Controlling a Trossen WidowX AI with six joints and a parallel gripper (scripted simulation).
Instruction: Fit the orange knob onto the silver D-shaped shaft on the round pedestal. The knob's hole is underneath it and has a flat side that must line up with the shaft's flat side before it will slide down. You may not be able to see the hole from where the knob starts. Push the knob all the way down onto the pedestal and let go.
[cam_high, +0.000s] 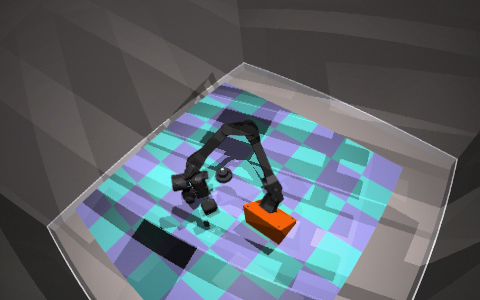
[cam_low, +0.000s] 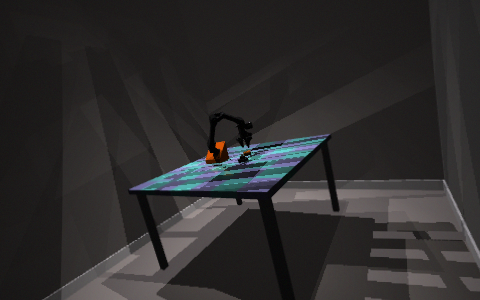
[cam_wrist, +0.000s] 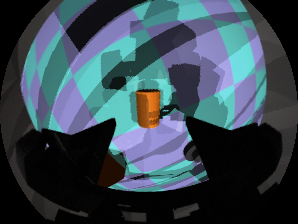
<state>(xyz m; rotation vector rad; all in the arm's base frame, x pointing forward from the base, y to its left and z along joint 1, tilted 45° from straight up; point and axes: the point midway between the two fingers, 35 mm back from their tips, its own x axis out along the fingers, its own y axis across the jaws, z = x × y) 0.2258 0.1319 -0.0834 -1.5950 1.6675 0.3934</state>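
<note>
Now: gripper tip 50 mm above the orange knob and 10 mm to the right of it. Also, from my gripper tip: dark round pedestal (180 mm to the right, 90 mm ahead, 40 mm below).
</note>
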